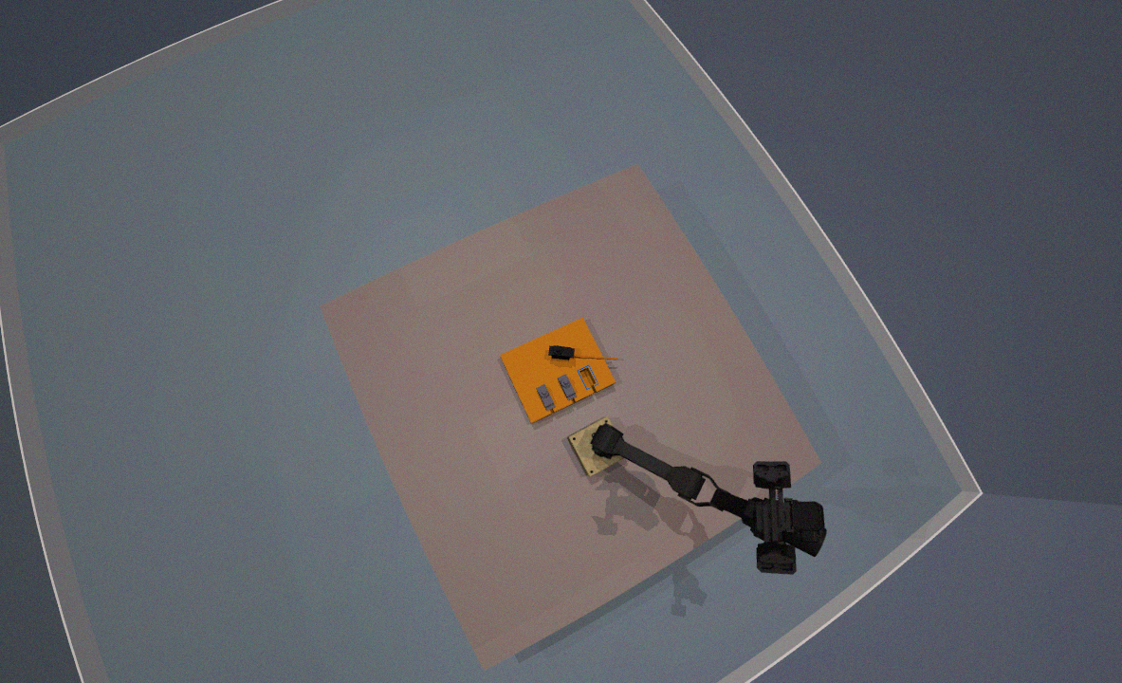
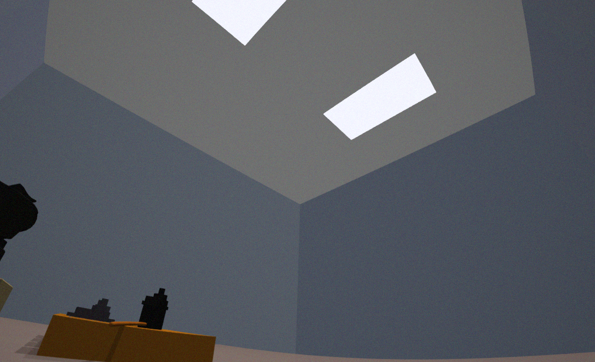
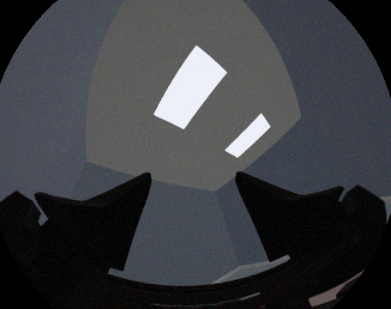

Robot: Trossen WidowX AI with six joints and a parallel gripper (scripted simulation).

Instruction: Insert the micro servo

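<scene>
Now: gripper tip 72 cm above the orange deck, 46 cm short of it and 21 cm to the right of it.
</scene>
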